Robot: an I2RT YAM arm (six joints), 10 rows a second.
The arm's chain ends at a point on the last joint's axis. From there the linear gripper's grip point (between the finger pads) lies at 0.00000 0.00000 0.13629 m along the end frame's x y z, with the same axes.
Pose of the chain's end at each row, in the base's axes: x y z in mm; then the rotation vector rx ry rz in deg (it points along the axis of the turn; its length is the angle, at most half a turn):
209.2 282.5 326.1 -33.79 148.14 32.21
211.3 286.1 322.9 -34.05 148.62 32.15
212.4 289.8 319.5 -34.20 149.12 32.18
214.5 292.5 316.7 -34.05 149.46 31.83
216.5 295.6 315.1 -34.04 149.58 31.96
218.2 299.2 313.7 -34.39 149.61 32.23
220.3 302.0 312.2 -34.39 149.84 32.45
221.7 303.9 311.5 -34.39 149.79 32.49
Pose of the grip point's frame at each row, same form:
251.7 346.3 213.4 -33.79 148.14 32.21
252.8 349.6 209.7 -34.05 148.62 32.15
252.8 353.0 205.7 -34.20 149.12 32.18
254.7 355.0 202.5 -34.05 149.46 31.83
256.4 358.2 200.8 -34.04 149.58 31.96
257.5 362.2 199.4 -34.39 149.61 32.23
259.0 365.2 197.8 -34.39 149.84 32.45
260.4 367.2 197.2 -34.39 149.79 32.49

